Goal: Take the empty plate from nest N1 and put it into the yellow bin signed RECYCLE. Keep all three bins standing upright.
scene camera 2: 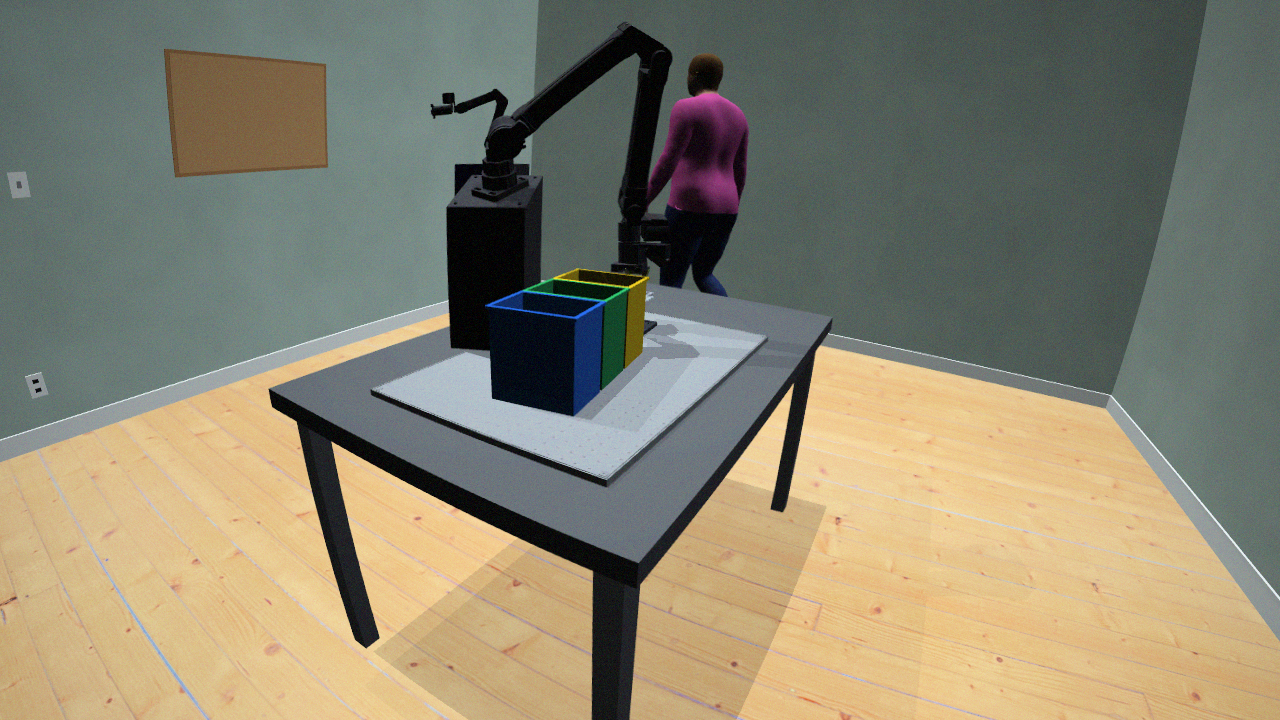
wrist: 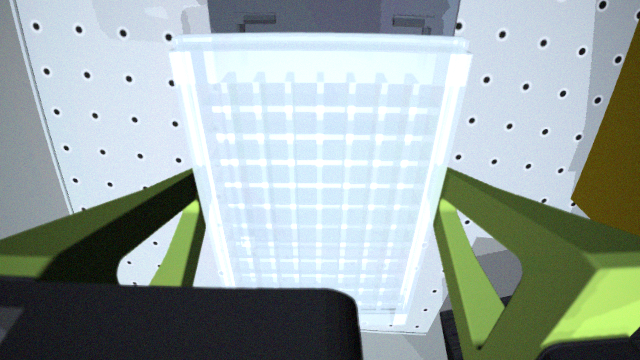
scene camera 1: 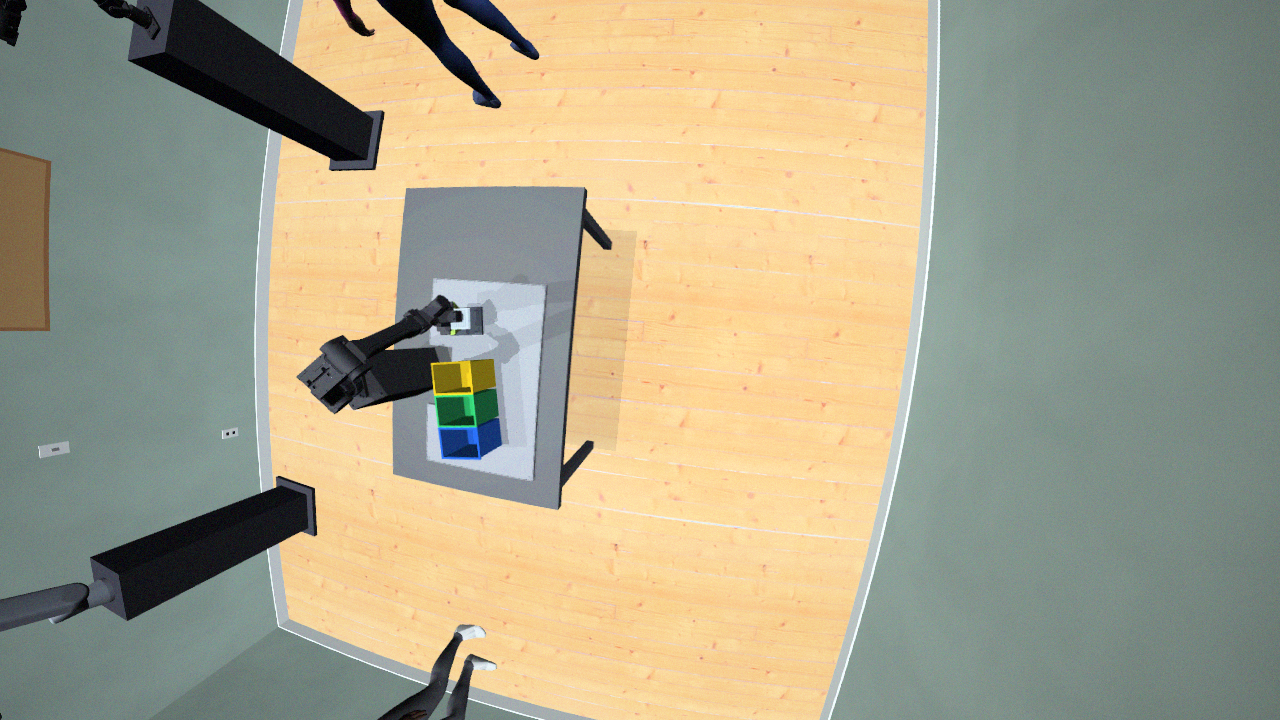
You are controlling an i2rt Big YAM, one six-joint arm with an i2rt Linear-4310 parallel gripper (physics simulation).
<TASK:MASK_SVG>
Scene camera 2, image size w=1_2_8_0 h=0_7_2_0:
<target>yellow bin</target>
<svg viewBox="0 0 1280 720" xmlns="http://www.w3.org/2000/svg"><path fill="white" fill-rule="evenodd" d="M552 278L630 288L630 291L627 292L623 369L642 353L646 284L650 277L575 269Z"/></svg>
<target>blue bin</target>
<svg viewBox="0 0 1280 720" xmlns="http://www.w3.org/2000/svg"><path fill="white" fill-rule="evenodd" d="M485 305L485 309L489 310L492 399L574 417L600 393L603 307L606 305L605 301L520 291Z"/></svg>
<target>green bin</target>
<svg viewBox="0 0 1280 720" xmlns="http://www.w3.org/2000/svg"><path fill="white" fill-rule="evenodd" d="M522 290L605 301L606 305L603 307L600 390L603 390L623 371L627 292L630 291L630 288L550 279Z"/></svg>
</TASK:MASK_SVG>
